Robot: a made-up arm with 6 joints.
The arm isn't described. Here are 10 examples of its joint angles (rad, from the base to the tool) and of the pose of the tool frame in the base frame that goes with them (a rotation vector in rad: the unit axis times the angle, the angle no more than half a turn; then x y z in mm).
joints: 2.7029 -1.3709 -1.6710 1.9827 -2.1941 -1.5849
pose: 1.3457 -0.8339 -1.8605 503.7 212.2 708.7
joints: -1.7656 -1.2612 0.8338 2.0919 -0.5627 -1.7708
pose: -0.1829 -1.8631 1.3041 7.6 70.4 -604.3
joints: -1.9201 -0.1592 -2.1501 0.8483 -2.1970 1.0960
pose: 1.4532 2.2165 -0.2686 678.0 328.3 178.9
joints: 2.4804 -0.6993 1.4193 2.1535 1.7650 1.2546
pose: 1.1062 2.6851 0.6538 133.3 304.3 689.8
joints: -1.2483 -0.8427 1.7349 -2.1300 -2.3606 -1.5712
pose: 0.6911 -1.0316 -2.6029 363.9 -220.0 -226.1
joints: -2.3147 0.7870 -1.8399 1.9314 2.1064 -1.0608
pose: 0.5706 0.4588 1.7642 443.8 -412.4 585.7
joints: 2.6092 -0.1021 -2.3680 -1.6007 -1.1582 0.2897
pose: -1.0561 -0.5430 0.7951 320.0 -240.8 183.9
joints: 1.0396 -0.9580 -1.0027 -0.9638 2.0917 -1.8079
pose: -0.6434 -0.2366 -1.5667 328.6 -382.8 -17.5
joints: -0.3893 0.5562 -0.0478 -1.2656 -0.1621 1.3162
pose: 2.0387 1.3436 1.7410 124.3 81.4 130.1
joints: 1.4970 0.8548 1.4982 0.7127 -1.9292 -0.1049
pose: 2.7761 -1.1259 -0.3664 -126.9 -504.3 -131.2
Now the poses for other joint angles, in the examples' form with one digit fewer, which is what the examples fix.
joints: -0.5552 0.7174 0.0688 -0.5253 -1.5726 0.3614
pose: 1.285 0.995 1.469 88 180 311
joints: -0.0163 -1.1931 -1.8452 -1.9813 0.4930 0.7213
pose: 0.145 0.566 1.146 184 -305 -158
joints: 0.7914 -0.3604 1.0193 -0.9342 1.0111 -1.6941
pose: -1.246 0.285 -0.492 -12 -336 -59
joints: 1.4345 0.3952 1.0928 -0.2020 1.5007 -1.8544
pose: -2.058 0.497 -0.137 -137 -393 -101
